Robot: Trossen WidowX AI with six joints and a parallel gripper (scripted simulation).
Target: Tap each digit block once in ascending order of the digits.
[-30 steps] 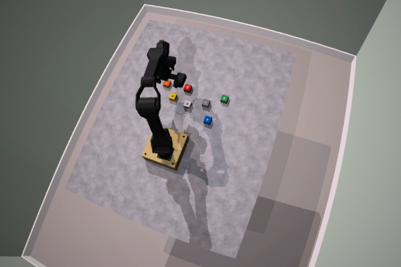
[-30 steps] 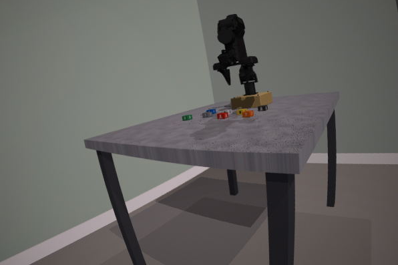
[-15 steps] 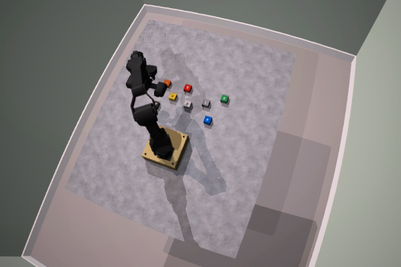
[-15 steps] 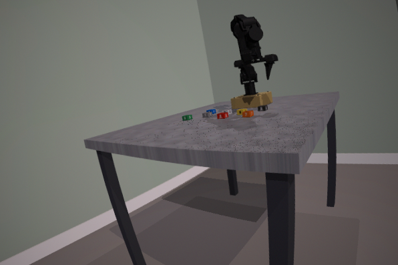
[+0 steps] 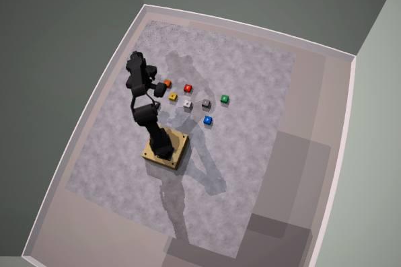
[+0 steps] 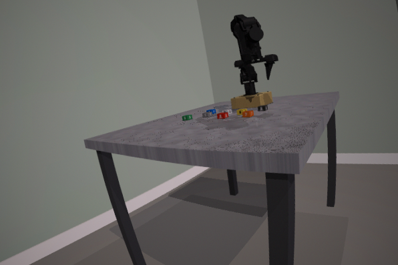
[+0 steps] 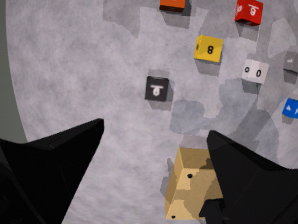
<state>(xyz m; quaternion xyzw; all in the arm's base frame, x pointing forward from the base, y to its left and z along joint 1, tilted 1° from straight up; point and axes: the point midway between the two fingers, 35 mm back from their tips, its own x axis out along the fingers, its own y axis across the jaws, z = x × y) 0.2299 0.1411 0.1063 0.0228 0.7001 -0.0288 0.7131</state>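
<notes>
Now: gripper tip 16 cm to the left of the white block, 11 cm above it and 4 cm short of it. The rest, counted from my gripper tip: orange block 13 cm ahead, 11 cm below, 2 cm to the right; yellow block 11 cm below, 7 cm to the right, 7 cm ahead; black block 11 cm below.
</notes>
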